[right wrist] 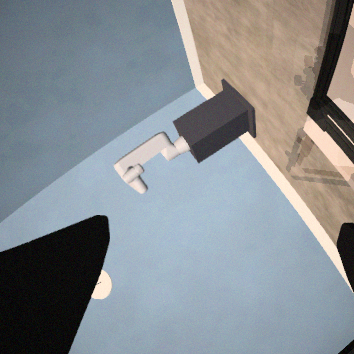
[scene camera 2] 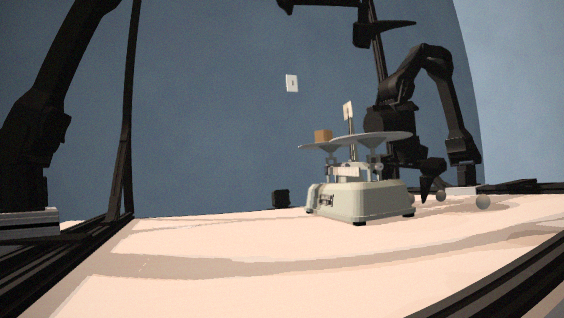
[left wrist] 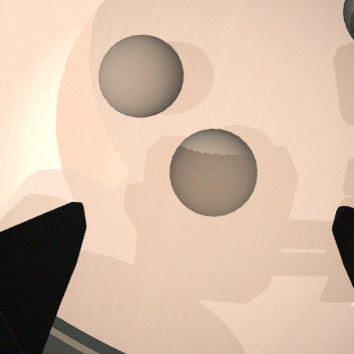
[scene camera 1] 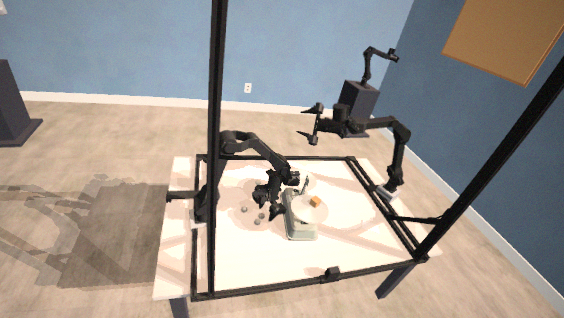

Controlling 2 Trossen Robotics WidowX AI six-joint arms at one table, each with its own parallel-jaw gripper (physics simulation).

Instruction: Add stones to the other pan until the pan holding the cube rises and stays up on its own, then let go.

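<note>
An orange cube sits on one pan of a pale green balance. In scene camera 2 that pan is lower than the other pan, whose top is seen edge-on. Grey round stones lie on the table; one stone is between and just beyond the left fingertips, and a second stone is up and left of it. My left gripper is open and low beside the balance. My right gripper is open and empty, high behind the balance.
More stones lie left of the balance in scene camera 1. A black frame borders the white table, with tall posts rising from it. A small black box is on the frame's front bar.
</note>
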